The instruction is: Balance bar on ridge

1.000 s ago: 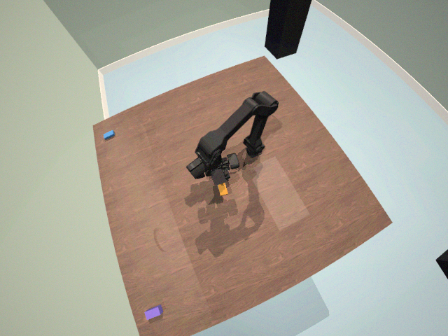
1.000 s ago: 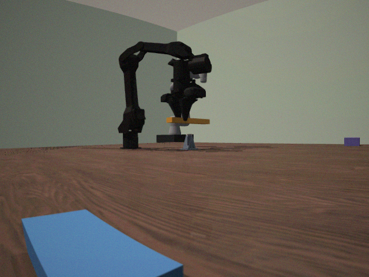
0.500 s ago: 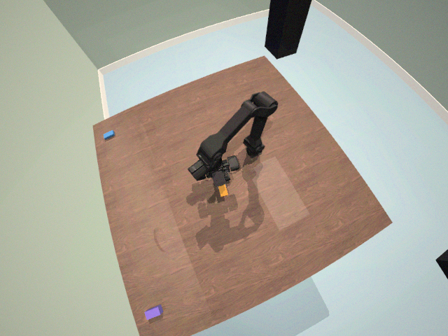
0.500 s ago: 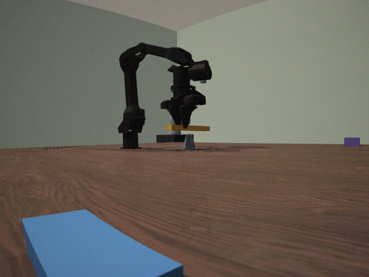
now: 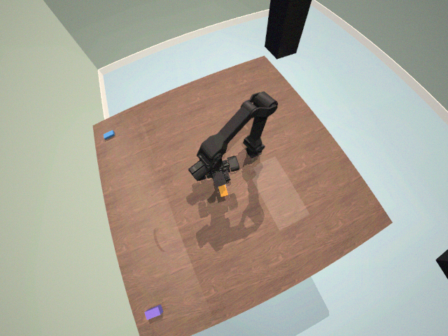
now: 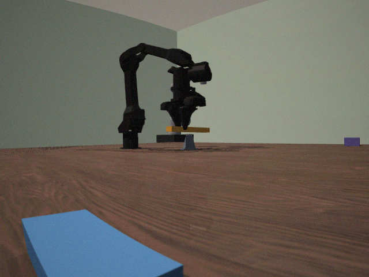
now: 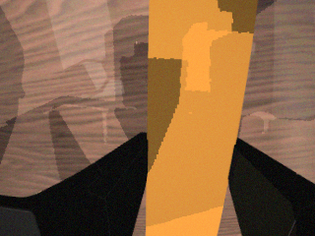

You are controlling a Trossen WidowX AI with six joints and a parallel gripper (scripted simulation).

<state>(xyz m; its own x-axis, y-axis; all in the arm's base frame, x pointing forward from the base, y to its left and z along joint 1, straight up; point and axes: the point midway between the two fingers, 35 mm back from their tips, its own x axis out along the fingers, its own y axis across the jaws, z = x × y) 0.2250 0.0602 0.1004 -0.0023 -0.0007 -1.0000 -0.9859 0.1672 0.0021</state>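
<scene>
The orange bar lies 3 cm to the left of my gripper tip. From my gripper tip the other things lie so: purple block 52 cm ahead, 44 cm to the left, 5 cm below; then blue block 56 cm to the right, 52 cm ahead, 6 cm below.
</scene>
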